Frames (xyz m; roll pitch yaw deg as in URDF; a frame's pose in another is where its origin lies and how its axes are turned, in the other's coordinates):
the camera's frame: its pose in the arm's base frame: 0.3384 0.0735 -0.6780 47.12 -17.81 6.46
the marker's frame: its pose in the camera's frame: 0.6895 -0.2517 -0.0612 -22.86 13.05 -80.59
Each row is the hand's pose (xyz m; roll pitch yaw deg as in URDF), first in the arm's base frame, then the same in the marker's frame.
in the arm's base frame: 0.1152 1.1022 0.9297 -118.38 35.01 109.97
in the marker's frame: -2.1559 0.0979 -0.1029 -170.20 85.67 111.46
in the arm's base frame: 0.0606 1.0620 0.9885 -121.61 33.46 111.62
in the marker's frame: -2.2089 0.0429 -0.0557 -148.25 85.33 137.65
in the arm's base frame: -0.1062 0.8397 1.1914 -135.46 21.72 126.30
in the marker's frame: -2.3449 -0.1738 0.1743 -104.94 71.02 -157.62
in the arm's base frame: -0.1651 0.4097 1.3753 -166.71 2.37 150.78
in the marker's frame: -2.3250 -0.4165 0.5779 -127.77 41.40 -141.74
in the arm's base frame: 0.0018 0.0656 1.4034 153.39 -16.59 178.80
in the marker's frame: -2.1177 -0.4577 0.8979 -160.25 8.75 -133.07
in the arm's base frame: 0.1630 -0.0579 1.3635 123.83 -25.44 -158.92
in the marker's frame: -1.9577 -0.3989 1.0152 178.05 -12.85 -126.53
